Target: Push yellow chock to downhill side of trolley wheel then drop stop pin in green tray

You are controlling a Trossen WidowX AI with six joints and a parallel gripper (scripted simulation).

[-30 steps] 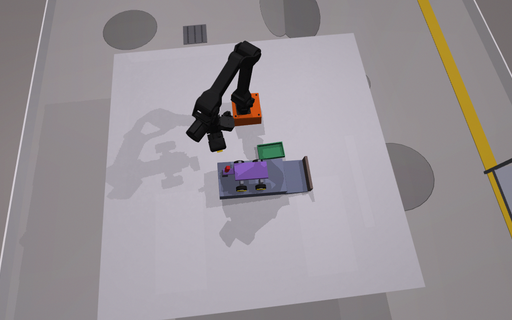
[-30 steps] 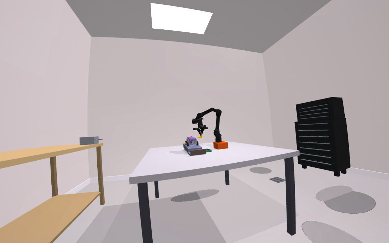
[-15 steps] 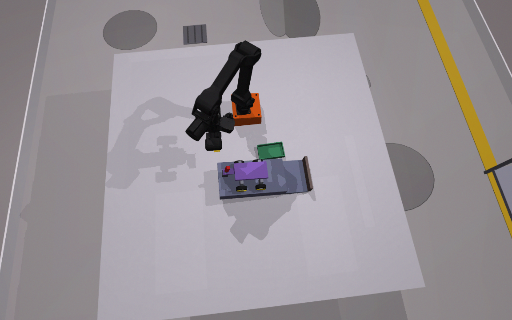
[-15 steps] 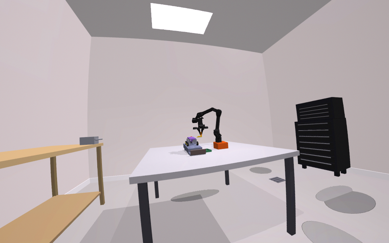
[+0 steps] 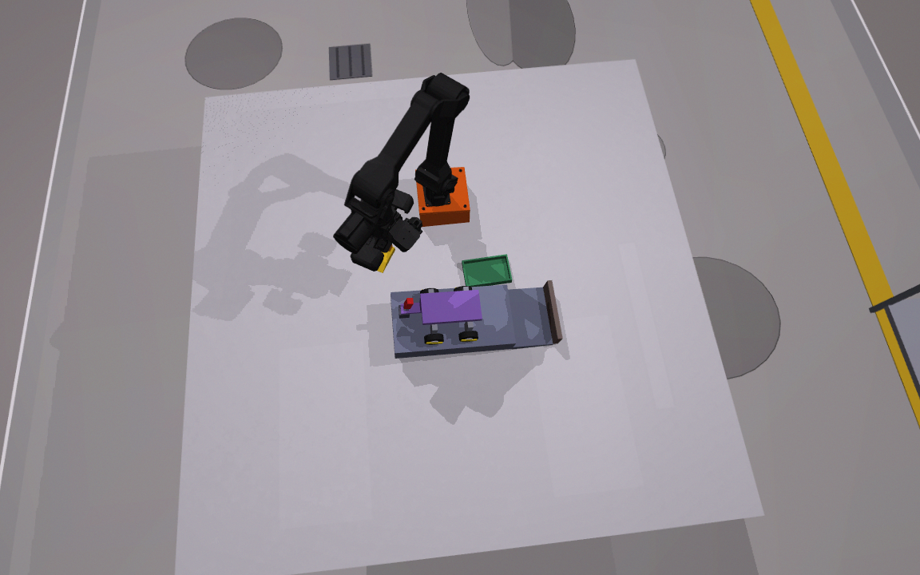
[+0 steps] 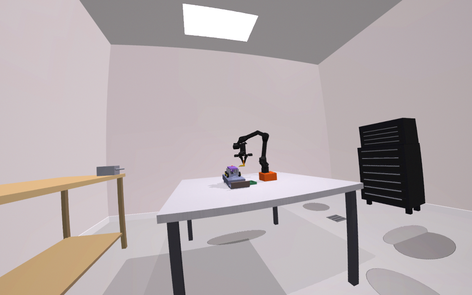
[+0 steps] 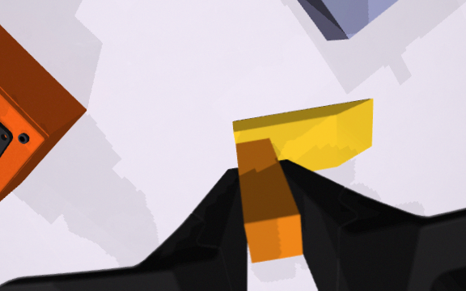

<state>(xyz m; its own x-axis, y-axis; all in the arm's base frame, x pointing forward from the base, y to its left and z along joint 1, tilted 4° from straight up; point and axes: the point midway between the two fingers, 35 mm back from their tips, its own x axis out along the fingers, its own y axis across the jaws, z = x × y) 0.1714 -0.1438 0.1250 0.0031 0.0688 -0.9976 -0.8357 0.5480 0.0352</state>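
Now: the yellow chock 2 cm ahead of my gripper tip, 1 cm to the right of it and 1 cm below it. From my gripper tip the other things lie so: red-headed stop pin 14 cm ahead, 2 cm to the left, 5 cm below; grey ramp 16 cm ahead, 12 cm to the left, 13 cm below; purple trolley 16 cm ahead, 12 cm to the left, 7 cm below.
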